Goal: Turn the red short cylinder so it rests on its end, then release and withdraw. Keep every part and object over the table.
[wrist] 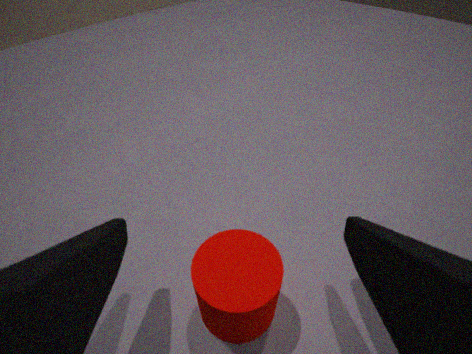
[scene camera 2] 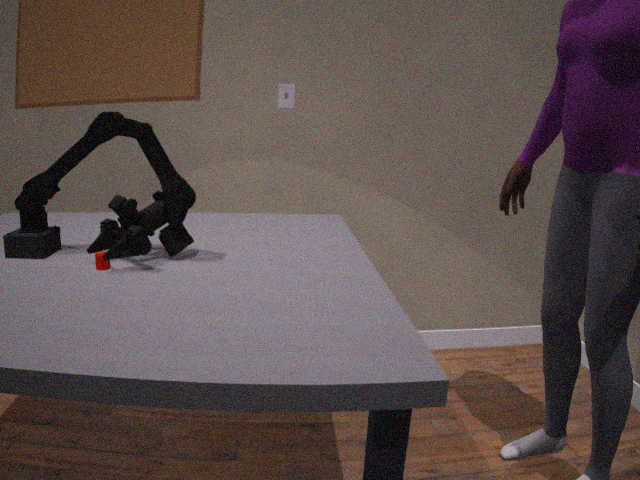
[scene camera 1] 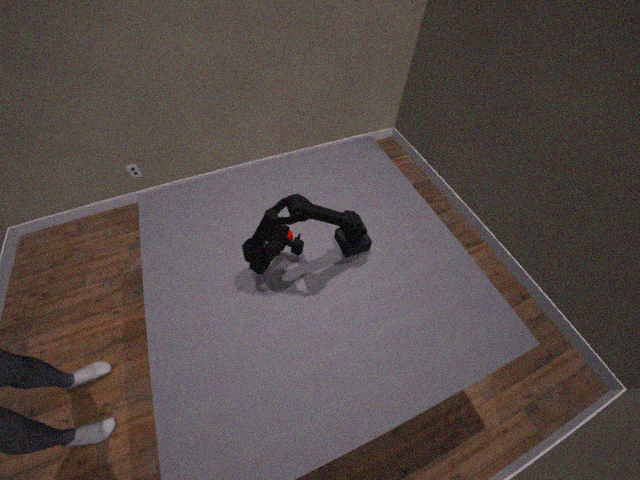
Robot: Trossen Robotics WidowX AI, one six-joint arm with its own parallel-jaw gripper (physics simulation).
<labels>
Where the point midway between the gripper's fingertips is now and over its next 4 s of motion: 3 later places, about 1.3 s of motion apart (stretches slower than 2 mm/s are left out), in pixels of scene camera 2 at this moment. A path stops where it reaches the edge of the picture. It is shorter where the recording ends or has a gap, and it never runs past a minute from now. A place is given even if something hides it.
My gripper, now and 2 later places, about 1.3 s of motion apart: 95, 255; 95, 232; 87, 211
</labels>
